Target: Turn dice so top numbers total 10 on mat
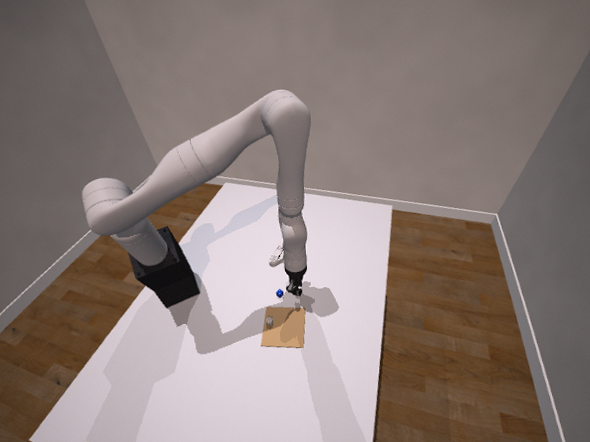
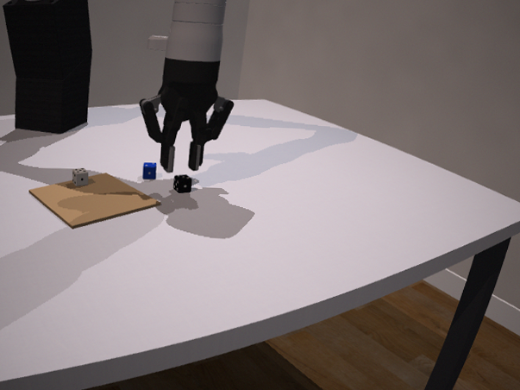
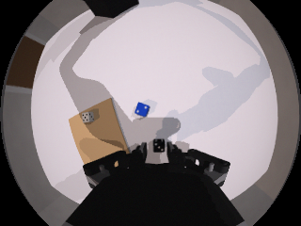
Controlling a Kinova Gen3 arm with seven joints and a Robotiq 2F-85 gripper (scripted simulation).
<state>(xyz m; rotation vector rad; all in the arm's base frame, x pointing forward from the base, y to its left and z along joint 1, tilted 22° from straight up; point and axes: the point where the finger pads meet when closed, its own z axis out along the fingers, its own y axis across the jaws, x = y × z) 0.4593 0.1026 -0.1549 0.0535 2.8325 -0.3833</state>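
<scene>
Now: hand 4 cm above the black die. From my hand the other things lie so: blue die 6 cm behind, 2 cm to the right, 4 cm below; then white die 6 cm behind, 13 cm to the right, 3 cm below; then tan mat 1 cm behind, 13 cm to the right, 5 cm below.
</scene>
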